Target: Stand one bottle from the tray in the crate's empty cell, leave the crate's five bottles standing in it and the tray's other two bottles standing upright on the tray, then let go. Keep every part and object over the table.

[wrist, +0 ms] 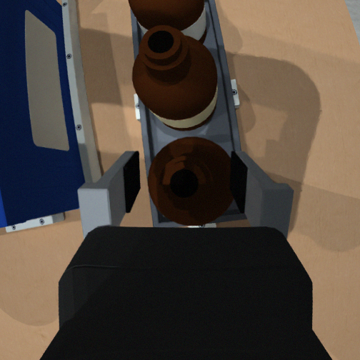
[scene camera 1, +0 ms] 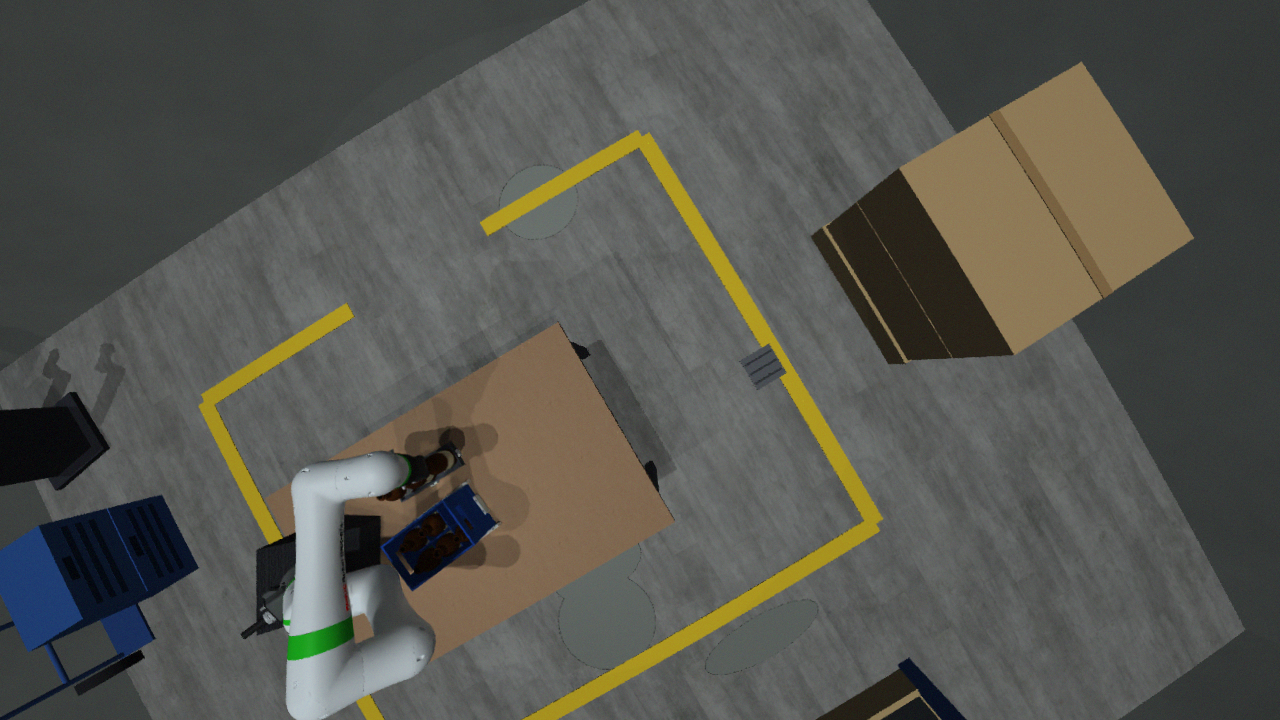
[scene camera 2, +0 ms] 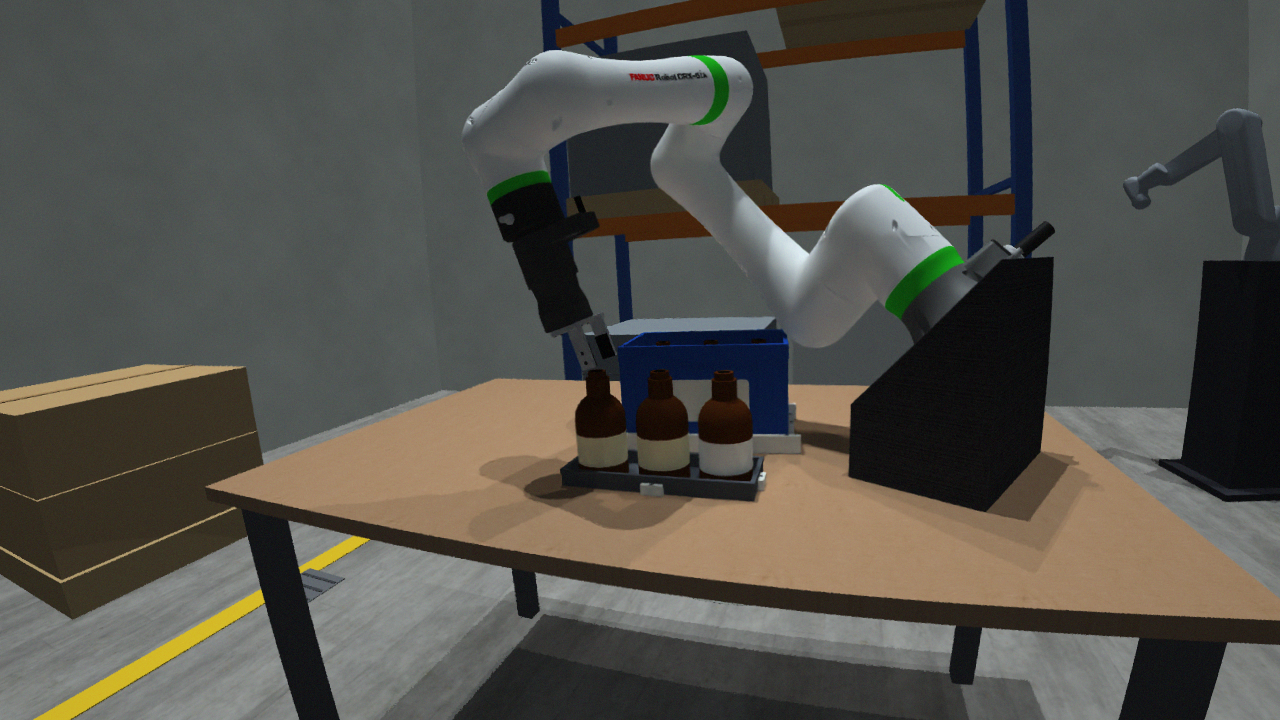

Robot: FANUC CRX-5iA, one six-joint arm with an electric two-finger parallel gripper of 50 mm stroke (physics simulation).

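Frame: origin at the arm's base, x ahead, y left, z up, level; millimetres.
Seen in the pictures: gripper, fingertip midpoint: (scene camera 2: 600, 362); arm's base, link origin: (scene camera 2: 962, 323).
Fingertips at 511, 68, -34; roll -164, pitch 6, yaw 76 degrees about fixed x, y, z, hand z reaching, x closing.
Offsets run from my fingertips to a thing's middle, as dx, dy, dz. "*": to the spot under its first point. Level surfaces: height alone.
Three brown bottles stand upright in a row on the grey tray @(* -154, +63, -159) (scene camera 2: 707, 488) (wrist: 222, 136). The left bottle @(+7, -4, -90) (scene camera 2: 601, 420) has a cream label and is the nearest bottle (wrist: 192, 205) in the wrist view. The middle bottle @(-86, +3, -90) (scene camera 2: 662, 420) (wrist: 175, 85) has a cream label, the right bottle @(-175, +15, -90) (scene camera 2: 725, 425) (wrist: 167, 11) a white one. My gripper (scene camera 2: 596, 360) (wrist: 184, 169) is open and tilted, at the left bottle's top; in the wrist view that bottle shows between the fingers, closer to the right one. The blue crate @(-130, -218, -85) (scene camera 1: 414, 579) (scene camera 2: 702, 362) (wrist: 30, 175) stands beside the tray and holds several brown bottles; its empty cell is unclear.
The wooden table @(dz -173) (scene camera 1: 572, 429) (scene camera 2: 402, 465) carries the crate, the tray and the black robot pedestal (scene camera 2: 957, 402). White brackets sit along the crate's base and the tray's sides. Cardboard boxes (scene camera 1: 1002, 250) (scene camera 2: 134, 465) stand on the floor away from the table.
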